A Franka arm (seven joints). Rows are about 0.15 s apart.
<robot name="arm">
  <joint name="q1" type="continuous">
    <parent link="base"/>
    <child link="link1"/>
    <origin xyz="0 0 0.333" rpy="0 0 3.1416"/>
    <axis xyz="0 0 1"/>
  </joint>
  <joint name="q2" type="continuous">
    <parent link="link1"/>
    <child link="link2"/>
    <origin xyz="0 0 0" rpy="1.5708 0 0"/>
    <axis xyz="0 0 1"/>
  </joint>
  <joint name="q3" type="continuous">
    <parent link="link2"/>
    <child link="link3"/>
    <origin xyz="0 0.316 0" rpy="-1.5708 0 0"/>
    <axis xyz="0 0 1"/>
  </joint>
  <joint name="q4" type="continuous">
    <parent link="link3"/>
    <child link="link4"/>
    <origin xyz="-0.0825 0 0" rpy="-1.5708 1.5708 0"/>
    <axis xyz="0 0 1"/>
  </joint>
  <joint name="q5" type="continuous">
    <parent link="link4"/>
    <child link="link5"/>
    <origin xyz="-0.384 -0.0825 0" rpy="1.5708 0 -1.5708"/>
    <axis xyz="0 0 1"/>
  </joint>
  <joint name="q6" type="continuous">
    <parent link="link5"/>
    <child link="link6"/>
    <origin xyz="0 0 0" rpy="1.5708 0 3.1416"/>
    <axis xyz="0 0 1"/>
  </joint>
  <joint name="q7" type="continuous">
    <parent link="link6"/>
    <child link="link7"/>
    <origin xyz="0.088 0 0" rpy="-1.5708 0 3.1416"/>
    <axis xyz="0 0 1"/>
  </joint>
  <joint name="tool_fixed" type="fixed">
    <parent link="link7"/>
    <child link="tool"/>
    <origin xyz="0 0 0.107" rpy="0 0 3.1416"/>
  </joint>
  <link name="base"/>
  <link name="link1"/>
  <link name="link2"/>
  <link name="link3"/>
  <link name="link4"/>
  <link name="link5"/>
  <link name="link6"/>
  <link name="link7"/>
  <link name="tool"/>
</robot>
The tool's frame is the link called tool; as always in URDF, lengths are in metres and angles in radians. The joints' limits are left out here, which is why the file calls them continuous.
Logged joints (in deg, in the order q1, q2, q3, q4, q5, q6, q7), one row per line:
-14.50 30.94 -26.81 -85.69 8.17 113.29 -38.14
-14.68 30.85 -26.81 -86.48 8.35 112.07 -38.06
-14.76 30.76 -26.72 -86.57 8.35 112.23 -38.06
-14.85 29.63 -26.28 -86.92 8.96 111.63 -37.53
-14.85 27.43 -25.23 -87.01 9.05 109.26 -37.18
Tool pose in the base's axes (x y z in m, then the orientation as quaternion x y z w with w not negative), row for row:
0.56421 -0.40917 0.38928 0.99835 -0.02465 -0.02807 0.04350
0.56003 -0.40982 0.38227 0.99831 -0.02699 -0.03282 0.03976
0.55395 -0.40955 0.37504 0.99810 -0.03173 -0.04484 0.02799
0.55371 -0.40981 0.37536 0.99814 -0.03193 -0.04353 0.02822
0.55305 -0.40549 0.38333 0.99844 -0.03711 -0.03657 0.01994
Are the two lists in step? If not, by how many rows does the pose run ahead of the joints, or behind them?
The pose runs 1 row behind the joints: the pose in row i belongs to the joints in row i - 1.
